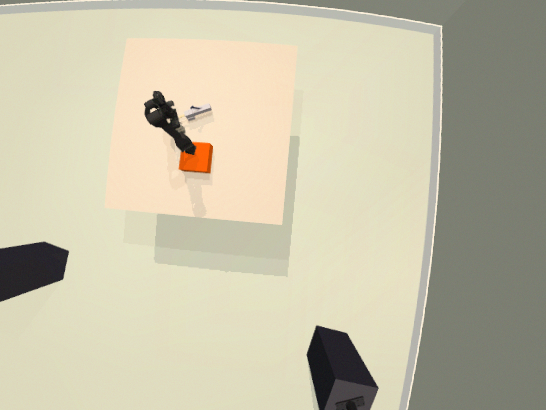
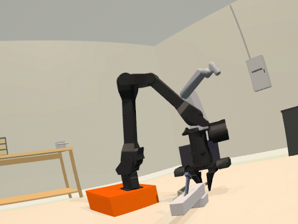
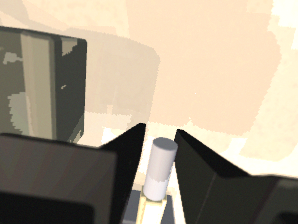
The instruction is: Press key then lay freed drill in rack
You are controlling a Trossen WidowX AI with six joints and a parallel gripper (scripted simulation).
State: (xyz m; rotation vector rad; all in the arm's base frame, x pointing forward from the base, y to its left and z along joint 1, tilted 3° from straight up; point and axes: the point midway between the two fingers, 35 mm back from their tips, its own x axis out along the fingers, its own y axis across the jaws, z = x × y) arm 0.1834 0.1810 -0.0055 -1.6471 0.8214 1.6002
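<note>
Right now my gripper tip is 30 mm short of the drill, 50 mm to the left of it and 30 mm below it. From my gripper tip the other things lie so: blue key (90 mm ahead, 130 mm to the right, 70 mm above); rack (70 mm behind, 30 mm to the right).
</note>
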